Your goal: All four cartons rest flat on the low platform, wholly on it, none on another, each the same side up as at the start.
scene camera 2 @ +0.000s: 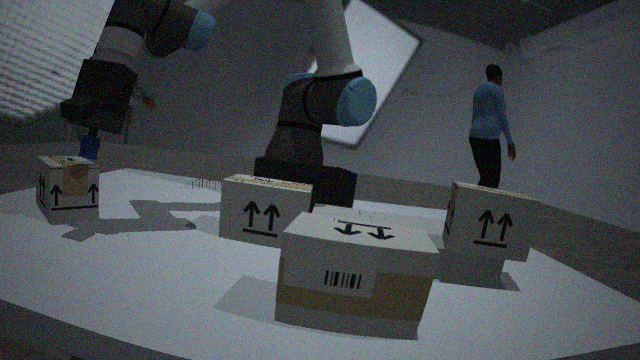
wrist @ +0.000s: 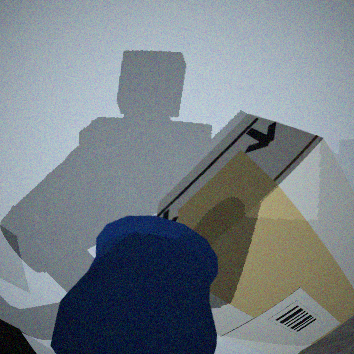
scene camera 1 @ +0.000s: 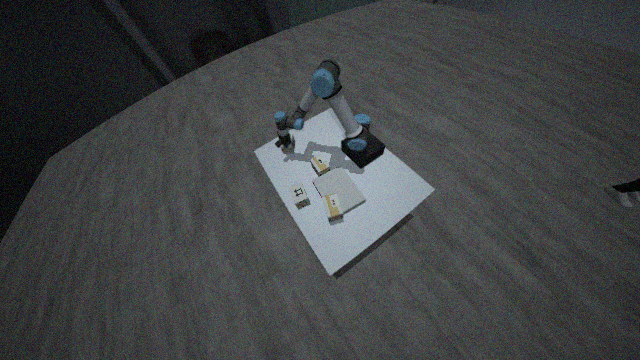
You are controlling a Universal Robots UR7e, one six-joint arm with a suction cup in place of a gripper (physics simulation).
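Where they show: hand, its tool point: [scene camera 2: 87, 157] [wrist: 153, 265] [scene camera 1: 286, 146]; arm's base, origin of its link: [scene camera 2: 293, 161].
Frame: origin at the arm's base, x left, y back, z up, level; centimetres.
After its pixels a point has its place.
Note:
The far-left carton [scene camera 1: 289, 149] @(x -30.7, y -47.4, z -5.3 cm) [scene camera 2: 68, 192] @(x -32.6, y -50.5, z -5.5 cm) [wrist: 290, 240] @(x -34.6, y -49.5, z -1.2 cm) stands upright on the white table, arrows up. My suction cup [scene camera 2: 89, 157] [wrist: 157, 227] is close over its top edge, and its shadow falls on the tape; it holds nothing that I can see. A second upright carton [scene camera 1: 320, 164] @(x 1.0, y -34.7, z -1.2 cm) [scene camera 2: 266, 212] @(x -0.1, y -39.2, z -5.2 cm) stands beside the low platform [scene camera 1: 350, 187] @(x 26.4, y -26.3, z -5.8 cm) [scene camera 2: 470, 272] @(x 32.1, y -46.4, z -9.4 cm). A third carton [scene camera 1: 300, 195] @(x 15.1, y -58.1, z -1.3 cm) [scene camera 2: 357, 280] @(x 11.6, y -63.4, z -4.7 cm) lies on the table in front, arrows on its top face. The fourth carton [scene camera 1: 333, 206] @(x 35.3, y -44.6, z 3.6 cm) [scene camera 2: 490, 220] @(x 31.9, y -49.1, z -0.5 cm) is upright on the platform, overhanging its edge.
The robot base [scene camera 1: 362, 146] [scene camera 2: 335, 182] @(x 11.0, y -9.7, z -2.6 cm) stands on the white table [scene camera 1: 370, 220] @(x 51.2, y -27.7, z -10.6 cm) behind the platform. The arm reaches over the table's far-left part. A person [scene camera 2: 490, 115] stands in the background at the right in the second scene view.

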